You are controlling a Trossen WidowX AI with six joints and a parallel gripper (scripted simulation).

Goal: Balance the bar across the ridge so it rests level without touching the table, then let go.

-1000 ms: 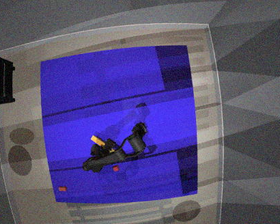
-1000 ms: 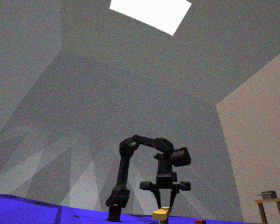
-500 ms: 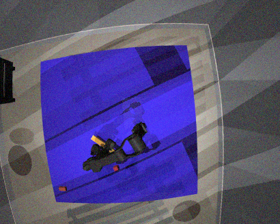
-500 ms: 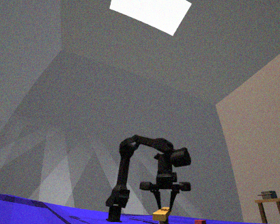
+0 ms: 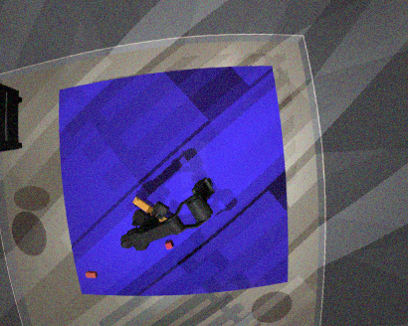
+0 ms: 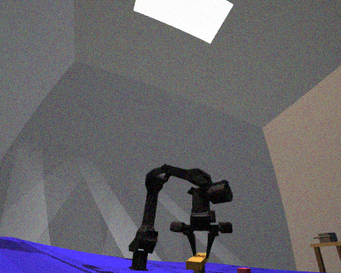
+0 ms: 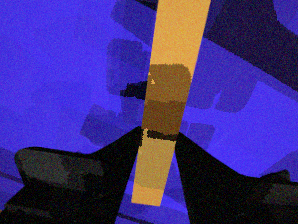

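Right now my gripper tip is 2 cm to the left of the yellow bar and 2 cm short of it. Also, from my gripper tip: flat red piece (49 cm ahead, 38 cm to the left, 6 cm below).
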